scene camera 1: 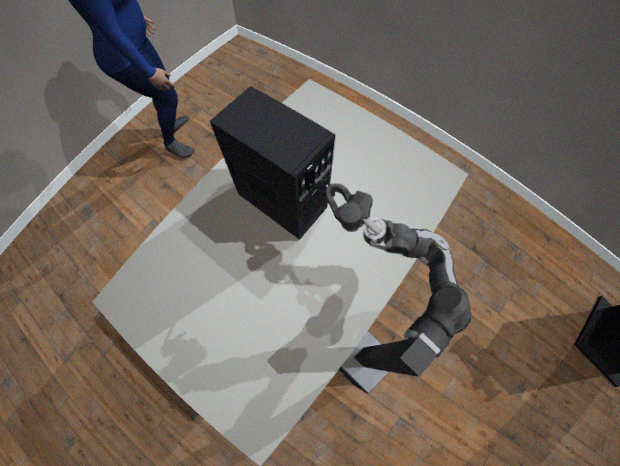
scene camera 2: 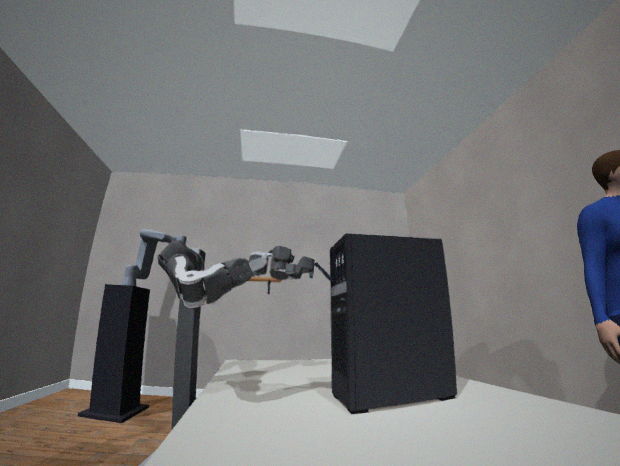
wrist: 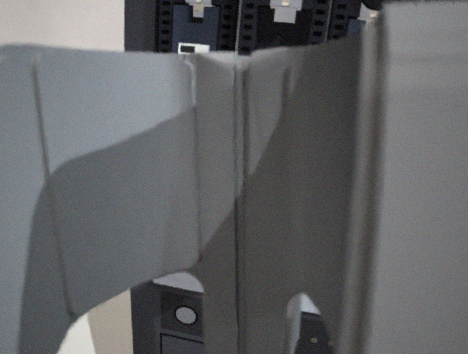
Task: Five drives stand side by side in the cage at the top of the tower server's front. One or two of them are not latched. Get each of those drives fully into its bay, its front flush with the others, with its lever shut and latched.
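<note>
The black tower server (scene camera 1: 270, 130) (scene camera 2: 400, 320) (wrist: 140, 30) stands upright, its drive cage at the top of its front. Small drive fronts with light parts show there in scene camera 1. In the wrist view, a blue drive (wrist: 182, 25) with a white label is at the left, a dark drive front (wrist: 282, 32) with a light tab is beside it, and a sliver of another blue drive (wrist: 355, 27) shows at the right. My gripper (scene camera 1: 328, 186) (scene camera 2: 329, 278) (wrist: 263, 212) is shut and empty, its tips close to the tower's front just below the drives. The fingers hide much of the cage; which levers are latched cannot be told.
A round light button (wrist: 186, 314) is on the front panel below the cage. The tower stands on a pale table (scene camera 1: 210, 320) (scene camera 2: 280, 430). A person in blue (scene camera 1: 117, 50) (scene camera 2: 601, 250) stands behind the tower. A black pedestal (scene camera 2: 117, 345) bears another arm (scene camera 2: 146, 255).
</note>
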